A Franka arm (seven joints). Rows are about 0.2 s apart.
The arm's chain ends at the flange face. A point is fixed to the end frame.
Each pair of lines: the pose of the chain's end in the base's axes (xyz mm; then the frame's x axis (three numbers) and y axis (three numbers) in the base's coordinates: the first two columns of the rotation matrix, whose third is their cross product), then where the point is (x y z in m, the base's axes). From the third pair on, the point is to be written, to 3 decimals.
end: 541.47 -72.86 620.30 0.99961 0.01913 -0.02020 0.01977 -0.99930 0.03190
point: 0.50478 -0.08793 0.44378
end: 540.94 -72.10 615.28 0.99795 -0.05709 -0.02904 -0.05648 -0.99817 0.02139
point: 0.50175 -0.08238 0.43895
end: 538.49 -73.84 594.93 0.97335 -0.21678 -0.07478 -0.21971 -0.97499 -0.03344
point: 0.492 -0.066 0.420
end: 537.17 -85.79 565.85 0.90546 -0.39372 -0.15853 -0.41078 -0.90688 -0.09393
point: 0.484 -0.054 0.396
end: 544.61 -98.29 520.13 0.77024 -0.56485 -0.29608 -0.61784 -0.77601 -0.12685
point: 0.485 -0.036 0.361
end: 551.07 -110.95 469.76 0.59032 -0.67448 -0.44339 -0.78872 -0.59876 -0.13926
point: 0.494 -0.017 0.326
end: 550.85 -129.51 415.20 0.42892 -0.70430 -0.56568 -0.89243 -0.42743 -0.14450
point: 0.504 -0.009 0.289
